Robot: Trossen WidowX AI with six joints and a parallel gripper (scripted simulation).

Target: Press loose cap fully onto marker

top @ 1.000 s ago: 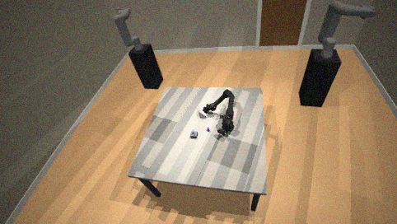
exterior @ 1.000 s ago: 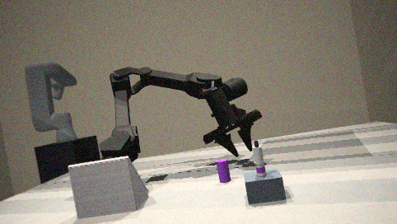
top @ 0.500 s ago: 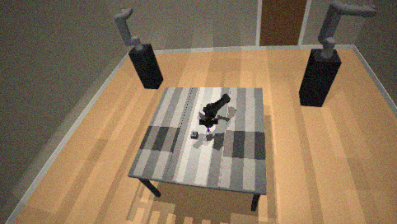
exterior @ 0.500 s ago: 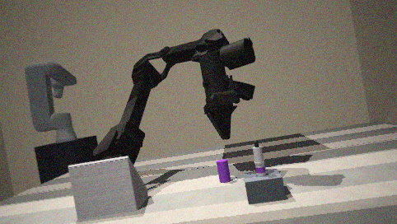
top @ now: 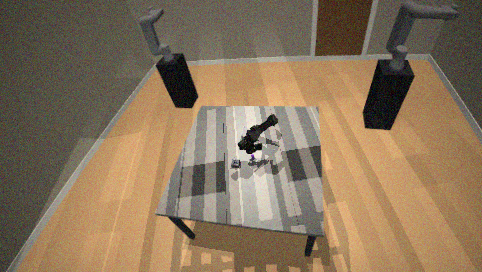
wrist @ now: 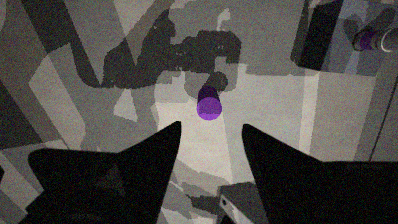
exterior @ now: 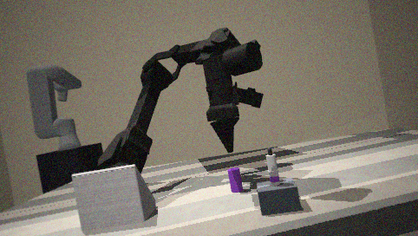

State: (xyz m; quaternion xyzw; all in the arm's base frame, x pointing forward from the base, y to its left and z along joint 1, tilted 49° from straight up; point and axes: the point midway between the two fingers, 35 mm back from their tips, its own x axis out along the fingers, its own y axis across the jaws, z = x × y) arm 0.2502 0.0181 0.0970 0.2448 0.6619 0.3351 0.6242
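Now: the purple cap 6 cm below my gripper tip. From my gripper tip the other things lie so: dark grey holder block: 14 cm to the right, 8 cm ahead, 7 cm below.
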